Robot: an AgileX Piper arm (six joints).
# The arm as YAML. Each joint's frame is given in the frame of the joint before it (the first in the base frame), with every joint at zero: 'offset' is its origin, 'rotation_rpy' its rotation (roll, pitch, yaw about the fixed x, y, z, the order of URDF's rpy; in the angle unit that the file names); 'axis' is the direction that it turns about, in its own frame. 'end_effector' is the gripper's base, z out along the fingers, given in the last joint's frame.
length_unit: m
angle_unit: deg
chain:
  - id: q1
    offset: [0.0, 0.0, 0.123]
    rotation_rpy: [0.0, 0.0, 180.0]
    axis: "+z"
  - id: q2
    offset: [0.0, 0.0, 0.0]
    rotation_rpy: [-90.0, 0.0, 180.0]
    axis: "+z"
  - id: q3
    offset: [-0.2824, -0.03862, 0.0]
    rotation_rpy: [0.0, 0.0, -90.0]
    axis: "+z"
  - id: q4
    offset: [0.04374, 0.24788, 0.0]
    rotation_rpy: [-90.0, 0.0, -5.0]
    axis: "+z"
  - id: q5
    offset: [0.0, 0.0, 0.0]
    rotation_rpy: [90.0, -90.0, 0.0]
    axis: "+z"
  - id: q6
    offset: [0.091, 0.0, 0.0]
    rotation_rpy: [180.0, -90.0, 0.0]
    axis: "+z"
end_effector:
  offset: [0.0, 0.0, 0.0]
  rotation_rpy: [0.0, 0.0, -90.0]
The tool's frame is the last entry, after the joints.
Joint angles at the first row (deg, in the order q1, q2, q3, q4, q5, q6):
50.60 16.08 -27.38 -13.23 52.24 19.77
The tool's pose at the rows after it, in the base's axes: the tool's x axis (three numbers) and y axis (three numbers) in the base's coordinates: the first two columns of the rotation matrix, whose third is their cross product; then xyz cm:
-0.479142, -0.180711, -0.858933, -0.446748, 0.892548, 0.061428, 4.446, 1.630, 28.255
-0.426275, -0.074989, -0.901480, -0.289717, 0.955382, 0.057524, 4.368, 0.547, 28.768
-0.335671, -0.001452, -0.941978, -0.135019, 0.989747, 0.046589, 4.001, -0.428, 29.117
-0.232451, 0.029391, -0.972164, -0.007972, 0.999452, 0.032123, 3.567, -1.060, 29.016
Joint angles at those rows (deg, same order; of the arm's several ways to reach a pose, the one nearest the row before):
41.24 14.36 -27.36 -14.15 50.04 19.76
30.90 12.13 -27.18 -15.45 47.04 19.73
21.08 9.39 -26.38 -17.19 43.13 19.72
12.78 6.41 -24.45 -18.87 38.27 19.71

